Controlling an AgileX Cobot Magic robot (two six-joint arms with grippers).
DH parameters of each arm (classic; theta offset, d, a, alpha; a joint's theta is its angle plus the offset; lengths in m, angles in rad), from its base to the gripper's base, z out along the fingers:
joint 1: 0 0.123 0 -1.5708
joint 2: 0.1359 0 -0.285 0
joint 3: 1.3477 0 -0.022 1.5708
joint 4: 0 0.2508 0 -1.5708
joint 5: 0 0 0.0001 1.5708
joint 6: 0 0.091 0 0
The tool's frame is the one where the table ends.
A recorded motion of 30 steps. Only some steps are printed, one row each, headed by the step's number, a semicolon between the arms.
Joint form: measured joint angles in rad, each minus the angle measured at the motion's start. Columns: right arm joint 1, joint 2, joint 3, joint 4, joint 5, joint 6; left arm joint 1, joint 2, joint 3, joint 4, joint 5, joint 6.
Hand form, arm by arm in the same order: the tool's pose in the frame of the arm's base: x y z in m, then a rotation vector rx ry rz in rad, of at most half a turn. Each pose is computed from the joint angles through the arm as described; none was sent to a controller.
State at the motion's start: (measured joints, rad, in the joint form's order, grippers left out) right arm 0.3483 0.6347 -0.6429 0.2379 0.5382 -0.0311; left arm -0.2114 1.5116 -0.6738 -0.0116 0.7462 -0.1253
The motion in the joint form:
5: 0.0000 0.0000 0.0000 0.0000 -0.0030 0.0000; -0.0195 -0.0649 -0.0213 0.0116 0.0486 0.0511
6: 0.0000 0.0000 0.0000 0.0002 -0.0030 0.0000; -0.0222 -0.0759 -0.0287 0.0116 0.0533 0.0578
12: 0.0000 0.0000 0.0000 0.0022 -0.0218 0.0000; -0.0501 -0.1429 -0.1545 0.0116 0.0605 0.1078
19: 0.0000 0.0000 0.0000 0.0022 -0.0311 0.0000; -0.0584 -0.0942 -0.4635 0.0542 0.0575 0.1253
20: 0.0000 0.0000 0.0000 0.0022 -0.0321 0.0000; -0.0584 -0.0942 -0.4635 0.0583 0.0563 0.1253
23: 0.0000 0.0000 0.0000 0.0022 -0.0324 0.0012; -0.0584 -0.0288 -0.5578 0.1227 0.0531 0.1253
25: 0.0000 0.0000 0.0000 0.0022 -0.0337 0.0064; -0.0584 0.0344 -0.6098 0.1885 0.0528 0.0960
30: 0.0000 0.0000 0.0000 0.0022 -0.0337 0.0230; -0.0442 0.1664 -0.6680 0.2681 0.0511 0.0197
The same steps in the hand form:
5: 0.1140 0.0530 0.3298 -0.2537 2.0080 0.4541; 0.2185 -0.0514 0.1802 0.2373 3.0219 -0.0257
6: 0.1140 0.0531 0.3298 -0.2536 2.0081 0.4544; 0.2189 -0.0521 0.1843 0.2503 3.0072 -0.0284
12: 0.1148 0.0531 0.3313 -0.2470 1.9900 0.4567; 0.2357 -0.0631 0.2307 0.3448 2.8120 -0.0617
19: 0.1151 0.0530 0.3321 -0.2443 1.9810 0.4568; 0.2848 -0.0759 0.3051 0.3713 2.5401 -0.0518
20: 0.1152 0.0530 0.3321 -0.2440 1.9800 0.4568; 0.2850 -0.0756 0.3051 0.3736 2.5381 -0.0472
23: 0.1152 0.0530 0.3322 -0.2427 1.9799 0.4576; 0.3071 -0.0774 0.3141 0.4055 2.4939 0.0237
25: 0.1152 0.0530 0.3323 -0.2373 1.9797 0.4609; 0.3246 -0.0778 0.3099 0.4091 2.4948 0.0905
30: 0.1152 0.0530 0.3323 -0.2210 1.9830 0.4716; 0.3555 -0.0758 0.2824 0.3610 2.5576 0.1710

